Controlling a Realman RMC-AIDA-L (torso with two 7-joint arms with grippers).
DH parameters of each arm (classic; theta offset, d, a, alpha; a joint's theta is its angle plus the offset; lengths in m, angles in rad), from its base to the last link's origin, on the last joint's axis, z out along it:
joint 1: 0 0.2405 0 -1.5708
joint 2: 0 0 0 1.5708
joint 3: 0 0.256 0 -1.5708
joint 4: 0 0 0 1.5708
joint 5: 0 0.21 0 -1.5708
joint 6: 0 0 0 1.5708
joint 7: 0 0.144 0 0
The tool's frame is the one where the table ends.
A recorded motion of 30 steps. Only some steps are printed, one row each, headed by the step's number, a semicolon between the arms.
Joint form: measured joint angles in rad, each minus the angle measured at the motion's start. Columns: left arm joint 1, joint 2, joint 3, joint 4, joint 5, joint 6, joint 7; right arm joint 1, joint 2, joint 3, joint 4, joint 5, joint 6, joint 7.
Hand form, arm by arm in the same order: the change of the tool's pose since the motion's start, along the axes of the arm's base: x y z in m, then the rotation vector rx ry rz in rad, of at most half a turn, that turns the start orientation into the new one. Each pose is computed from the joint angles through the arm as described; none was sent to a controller.
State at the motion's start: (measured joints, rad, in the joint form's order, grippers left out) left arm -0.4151 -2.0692 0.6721 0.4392 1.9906 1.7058 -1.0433; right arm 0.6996 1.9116 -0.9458 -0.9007 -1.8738 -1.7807 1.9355
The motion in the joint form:
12: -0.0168 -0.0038 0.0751 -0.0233 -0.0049 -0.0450 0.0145; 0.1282 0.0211 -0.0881 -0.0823 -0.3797 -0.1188 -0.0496
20: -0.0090 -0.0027 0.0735 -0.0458 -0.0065 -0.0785 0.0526; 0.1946 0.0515 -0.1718 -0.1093 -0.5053 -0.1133 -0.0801
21: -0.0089 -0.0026 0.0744 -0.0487 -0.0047 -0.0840 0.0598; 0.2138 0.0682 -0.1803 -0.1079 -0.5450 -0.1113 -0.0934
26: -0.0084 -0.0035 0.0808 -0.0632 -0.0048 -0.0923 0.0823; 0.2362 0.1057 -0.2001 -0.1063 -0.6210 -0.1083 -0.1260
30: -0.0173 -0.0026 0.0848 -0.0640 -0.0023 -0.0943 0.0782; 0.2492 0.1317 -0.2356 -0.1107 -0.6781 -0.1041 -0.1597
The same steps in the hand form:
12: 0.0027 -0.0001 -0.0138 -0.0422 0.0426 -0.0280; -0.0097 -0.0016 -0.0175 -0.1529 -0.4253 0.2047
20: -0.0032 -0.0022 -0.0176 -0.0178 0.0628 -0.0210; -0.0247 0.0025 -0.0333 -0.1829 -0.5900 0.3289
21: -0.0040 -0.0024 -0.0184 -0.0155 0.0685 -0.0233; -0.0285 0.0031 -0.0394 -0.1917 -0.6230 0.3586
26: -0.0047 -0.0046 -0.0218 -0.0146 0.0735 -0.0324; -0.0316 0.0007 -0.0527 -0.2172 -0.6827 0.4150
30: -0.0030 -0.0025 -0.0222 -0.0206 0.0775 -0.0390; -0.0334 -0.0020 -0.0629 -0.2395 -0.7422 0.4793

